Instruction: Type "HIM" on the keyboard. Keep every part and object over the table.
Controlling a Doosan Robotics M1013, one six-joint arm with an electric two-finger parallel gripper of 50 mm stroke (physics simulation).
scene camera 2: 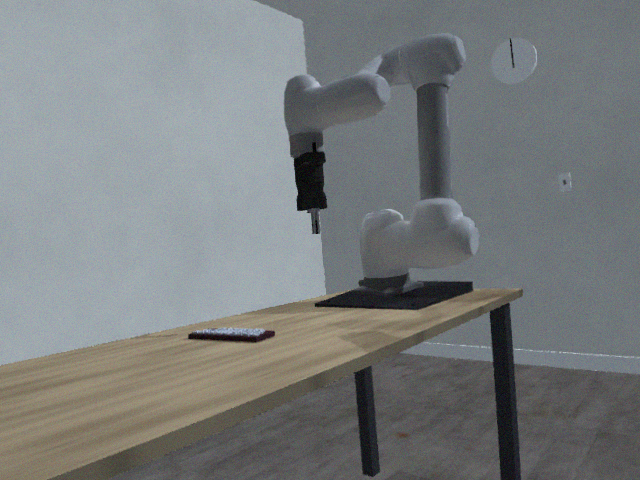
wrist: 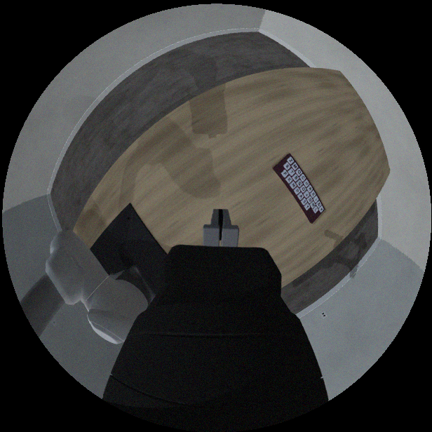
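Pixels of known places: gripper, fingertip midpoint: (scene camera 2: 316, 233); arm's base, link origin: (scene camera 2: 387, 290).
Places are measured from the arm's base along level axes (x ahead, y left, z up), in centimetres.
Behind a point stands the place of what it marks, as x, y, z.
Note:
The keyboard (scene camera 2: 231, 334) {68.5, 13.3, -1.0} (wrist: 300, 189) is a small dark red slab with rows of white lettered keys. It lies flat on the wooden table (scene camera 2: 155, 392) {96.3, 38.3, -2.5} (wrist: 260, 115). In the wrist view it is right of and above the fingertips, set at a slant; its letters are small and hard to read. My gripper (scene camera 2: 315, 232) {43.7, 17.2, 20.8} (wrist: 219, 218) is shut with nothing between its fingers. It points down and hangs high above the table, between the keyboard and the arm's base in the scene view, well apart from the keyboard.
The arm's base (scene camera 2: 385, 258) {7.2, 6.8, 11.4} stands on a black mounting plate (scene camera 2: 372, 300) {14.3, 6.4, -1.2} (wrist: 127, 225) at the far end of the table. A wall (scene camera 2: 129, 155) rises behind the table. The table's long edge (scene camera 2: 289, 387) {81.0, 53.1, -2.8} drops to the floor.

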